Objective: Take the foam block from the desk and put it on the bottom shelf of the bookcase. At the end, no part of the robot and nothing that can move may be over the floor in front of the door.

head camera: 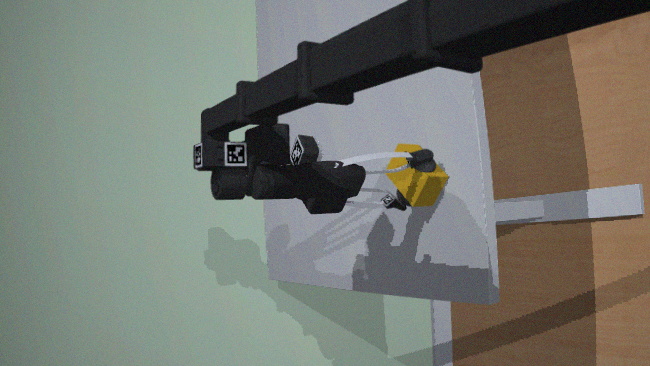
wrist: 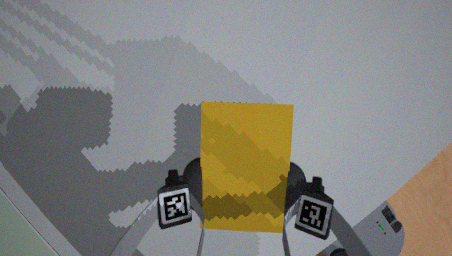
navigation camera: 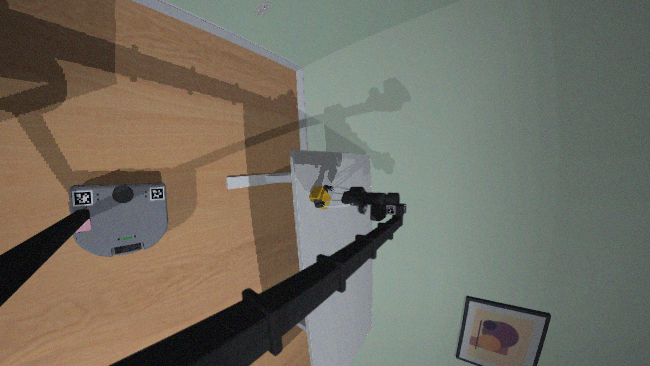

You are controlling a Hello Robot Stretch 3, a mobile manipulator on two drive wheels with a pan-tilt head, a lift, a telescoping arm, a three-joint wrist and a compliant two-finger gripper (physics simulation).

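Where they show: gripper, fingertip midpoint: (head camera: 424, 180) (wrist: 243, 178) (navigation camera: 317, 195); robot's base, origin of the base link: (navigation camera: 123, 193).
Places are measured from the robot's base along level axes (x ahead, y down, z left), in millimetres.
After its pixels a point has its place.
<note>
The yellow foam block (head camera: 432, 187) @(x -10, y -746, z -609 mm) (navigation camera: 318, 194) @(x -13, y -763, z -610 mm) (wrist: 245, 145) @(x -43, y -766, z -662 mm) is at the desk top, near the desk's end. It looks low against the white-grey desk (head camera: 370, 120) @(x -145, y -720, z -797 mm) (navigation camera: 325, 230) @(x -201, y -720, z -712 mm) (wrist: 350, 60) @(x -154, y -720, z -657 mm); a small gap beneath cannot be ruled out. My gripper (head camera: 410, 180) @(x -22, y -737, z -637 mm) (navigation camera: 323, 196) @(x -22, y -737, z -637 mm) (wrist: 243, 178) @(x -22, y -737, z -637 mm) is shut on the block, one dark fingertip pad against each long side in the wrist view. The pads hide parts of its sides. The bookcase and the door do not show in these views.
My long black arm (head camera: 360, 55) @(x -98, y -1093, z -320 mm) (navigation camera: 300, 285) @(x -84, y -1083, z -171 mm) reaches across above the desk. My base (navigation camera: 125, 217) @(x -97, y -160, z -2 mm) stands on the wood floor, apart from the desk. A grey desk foot (head camera: 615, 202) (navigation camera: 250, 181) sticks out on the floor. A green wall (head camera: 125, 150) @(x -133, y -1094, z -1336 mm) (navigation camera: 475, 150) @(x 206, y -1390, z -1311 mm) runs behind the desk.
</note>
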